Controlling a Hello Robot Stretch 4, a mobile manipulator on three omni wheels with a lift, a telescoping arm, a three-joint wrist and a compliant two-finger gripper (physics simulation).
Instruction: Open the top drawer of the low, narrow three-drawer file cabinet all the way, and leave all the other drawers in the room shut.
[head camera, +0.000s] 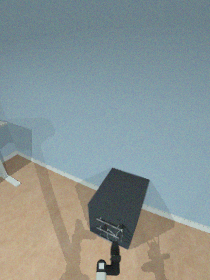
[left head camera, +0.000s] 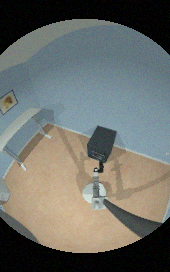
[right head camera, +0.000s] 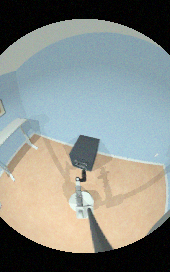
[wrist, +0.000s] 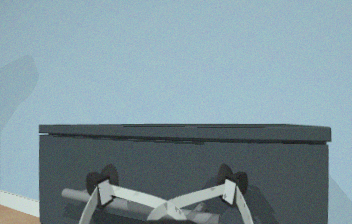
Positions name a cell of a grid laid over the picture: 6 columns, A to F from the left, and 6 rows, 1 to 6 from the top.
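The gripper (wrist: C5) is 0.25 m from the lens, while a drawer (wrist: E5) is 0.26 m from the lens.
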